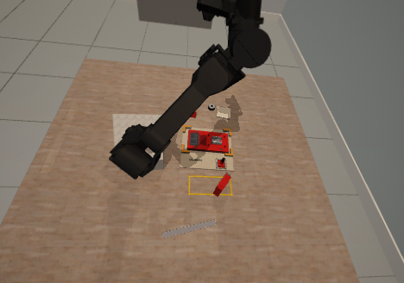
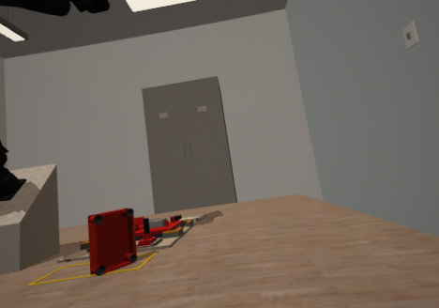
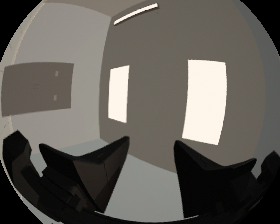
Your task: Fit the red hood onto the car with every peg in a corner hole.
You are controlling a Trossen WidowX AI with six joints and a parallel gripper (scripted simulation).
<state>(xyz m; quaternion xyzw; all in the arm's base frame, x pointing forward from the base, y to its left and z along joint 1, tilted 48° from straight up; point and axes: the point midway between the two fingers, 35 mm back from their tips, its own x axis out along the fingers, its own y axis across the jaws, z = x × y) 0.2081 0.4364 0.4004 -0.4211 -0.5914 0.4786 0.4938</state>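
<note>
Now: the red hood 10 cm ahead of my gripper tip, 17 cm to the right of it and 74 cm below it. From my gripper tip the other things lie so: pale base plate 6 cm ahead, 5 cm to the left, 77 cm below; grey engine block 10 cm ahead, 7 cm to the left, 76 cm below; wheel 9 cm ahead, 30 cm to the left, 77 cm below.
</note>
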